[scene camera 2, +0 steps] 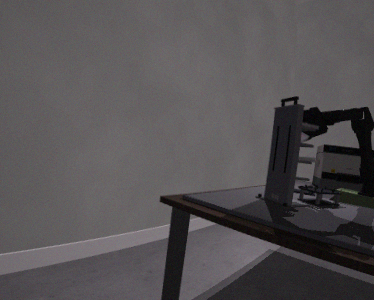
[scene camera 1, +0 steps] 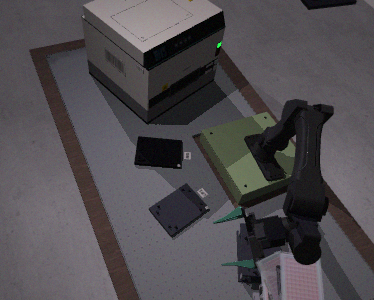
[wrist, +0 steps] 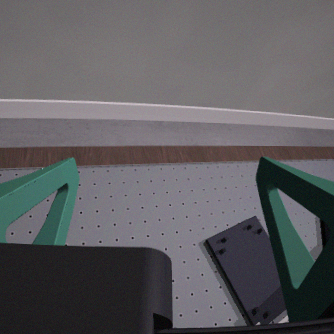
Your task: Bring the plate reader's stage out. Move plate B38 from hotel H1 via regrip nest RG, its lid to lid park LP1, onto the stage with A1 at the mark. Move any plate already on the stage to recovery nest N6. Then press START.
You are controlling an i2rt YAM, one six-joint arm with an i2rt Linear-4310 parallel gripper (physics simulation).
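Frame: origin at the arm's base, x ahead, y left, z up, level; centimetres.
Seen in the pictures: gripper, fingertip midpoint: (scene camera 1: 217, 243) (wrist: 167, 167); arm's base at its link origin: (scene camera 2: 366, 195) (scene camera 1: 263, 157).
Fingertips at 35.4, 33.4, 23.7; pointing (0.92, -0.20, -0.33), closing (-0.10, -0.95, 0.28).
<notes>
Pixels of each thing's top centre, then the offset from my fingertips to it, as dx, dy, dz.
- pale plate reader at its top centre: (scene camera 1: 155, 8) (scene camera 2: 345, 148) -9.5, -86.4, +4.6
- pink-welled plate at its top centre: (scene camera 1: 303, 283) -12.4, +15.4, +6.1
- black nest at its top centre: (scene camera 1: 158, 150) -0.7, -47.8, -26.6
- tilted dark nest at its top centre: (wrist: 260, 265) (scene camera 1: 179, 206) -0.8, -24.0, -26.4
The pale plate reader (scene camera 1: 117, 62) (scene camera 2: 337, 161) stands at the mat's far end; its front slot is dark and no extended stage shows. The grey hotel tower (scene camera 2: 284, 155) stands near the table's edge. A pink-welled plate (scene camera 1: 302, 277) shows at the bottom right in scene view 1; its label is unreadable. My gripper (scene camera 1: 218, 243) (wrist: 167, 167) is open and empty, its green fingers level above the mat, left of that plate. A black nest (scene camera 1: 159, 152) has a label that looks like N6. A tilted dark nest (scene camera 1: 180, 210) (wrist: 245, 270) has an unclear label.
The green base block (scene camera 1: 237, 150) carries the arm beside the two nests. A raised dark stand (scene camera 2: 318, 194) is beside the hotel's foot. The table's brown edge (scene camera 1: 75, 145) (wrist: 165, 155) runs around the perforated mat. A green light (scene camera 1: 219, 45) glows on the reader.
</notes>
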